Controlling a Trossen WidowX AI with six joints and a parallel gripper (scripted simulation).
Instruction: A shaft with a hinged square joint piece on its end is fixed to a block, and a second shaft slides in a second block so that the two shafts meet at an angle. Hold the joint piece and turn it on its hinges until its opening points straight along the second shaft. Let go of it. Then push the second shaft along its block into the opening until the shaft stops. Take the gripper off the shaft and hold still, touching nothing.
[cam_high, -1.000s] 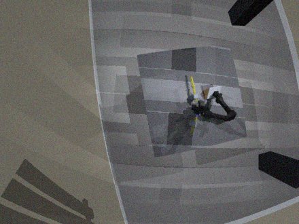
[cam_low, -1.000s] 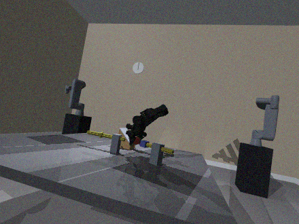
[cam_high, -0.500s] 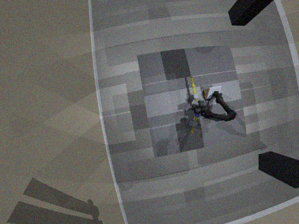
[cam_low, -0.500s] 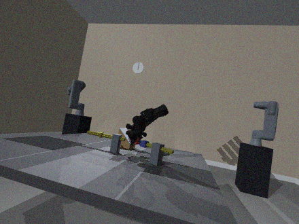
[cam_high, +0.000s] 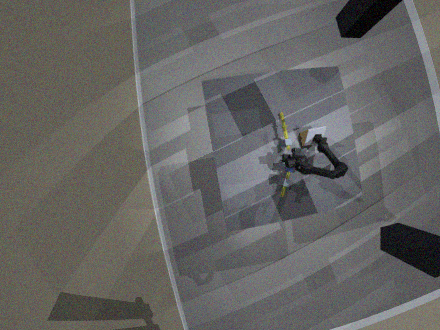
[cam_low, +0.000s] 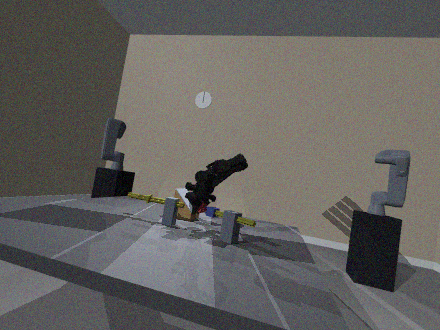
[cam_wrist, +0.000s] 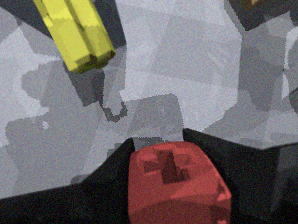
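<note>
My gripper tip is now 20 mm to the right of the red joint piece and 40 mm below it.
</note>
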